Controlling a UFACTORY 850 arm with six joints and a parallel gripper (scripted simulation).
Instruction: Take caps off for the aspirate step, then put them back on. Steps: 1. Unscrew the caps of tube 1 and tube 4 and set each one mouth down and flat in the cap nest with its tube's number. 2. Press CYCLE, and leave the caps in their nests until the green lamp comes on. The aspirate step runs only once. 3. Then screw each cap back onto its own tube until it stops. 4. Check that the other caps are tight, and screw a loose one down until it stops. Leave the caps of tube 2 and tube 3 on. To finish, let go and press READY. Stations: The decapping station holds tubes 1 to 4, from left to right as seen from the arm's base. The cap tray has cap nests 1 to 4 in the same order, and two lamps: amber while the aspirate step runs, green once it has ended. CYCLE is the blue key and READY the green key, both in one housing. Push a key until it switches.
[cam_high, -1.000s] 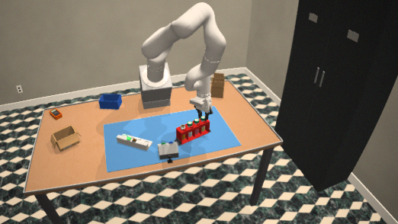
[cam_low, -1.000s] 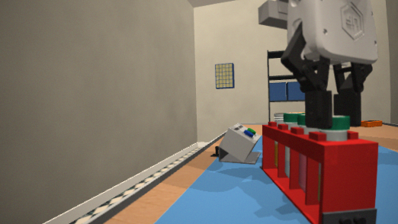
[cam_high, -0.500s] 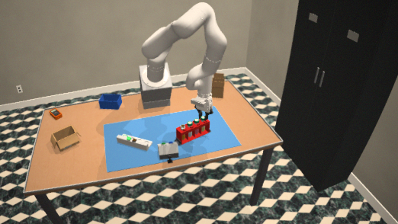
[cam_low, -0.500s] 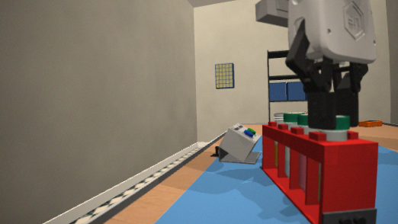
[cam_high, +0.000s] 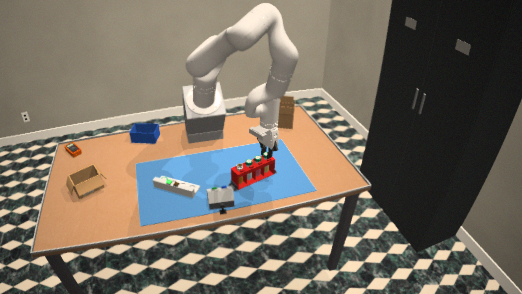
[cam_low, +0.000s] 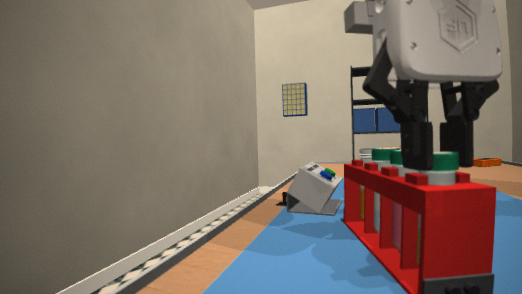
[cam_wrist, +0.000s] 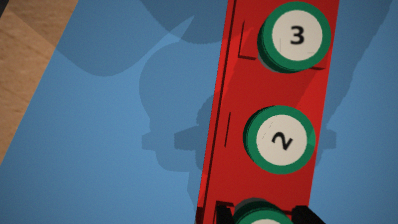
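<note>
Now: hand 10 mm above the green cap. From my hand the other things lie so: green ready key: 140 mm ahead, 280 mm to the right, 60 mm below; key housing: 160 mm ahead, 250 mm to the right, 70 mm below; blue cycle key: 140 mm ahead, 230 mm to the right, 60 mm below.
</note>
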